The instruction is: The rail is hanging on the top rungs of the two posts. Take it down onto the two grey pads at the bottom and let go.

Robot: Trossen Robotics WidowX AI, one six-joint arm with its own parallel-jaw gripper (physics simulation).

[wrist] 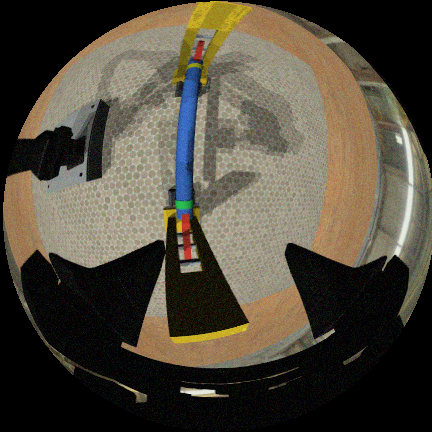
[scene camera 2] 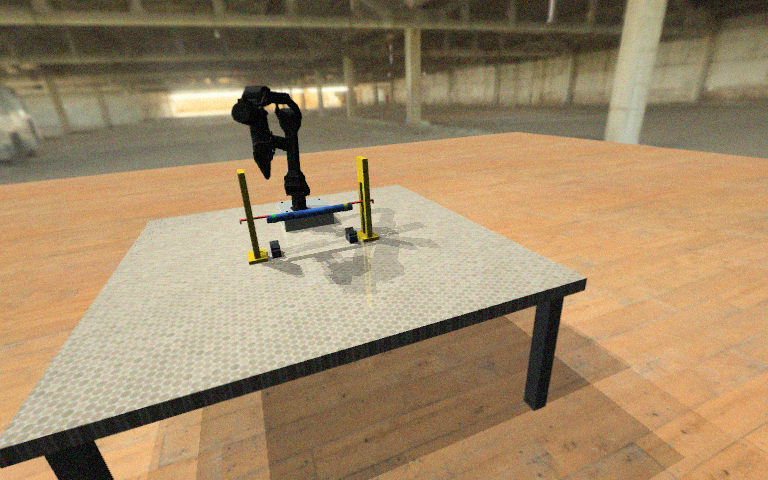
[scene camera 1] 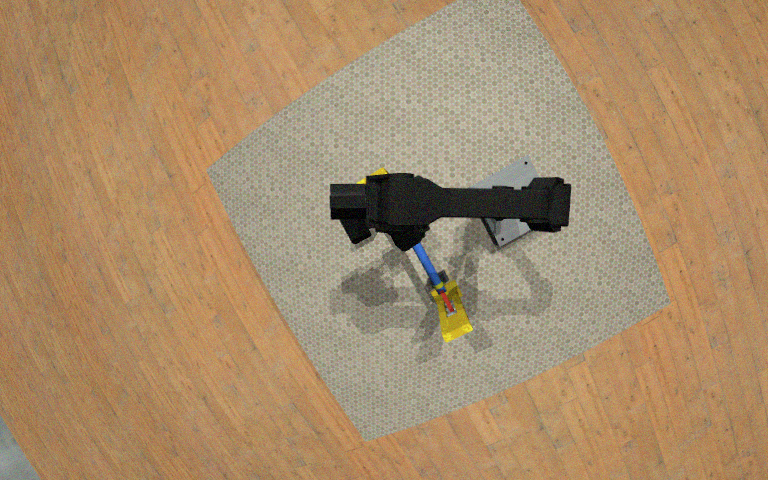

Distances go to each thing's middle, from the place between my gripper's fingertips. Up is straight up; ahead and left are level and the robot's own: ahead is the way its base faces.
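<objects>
The blue rail [wrist: 188,103] is 14 cm below my hand. The rail is also 12 cm to the left of my hand, and 1 cm behind it.
</objects>
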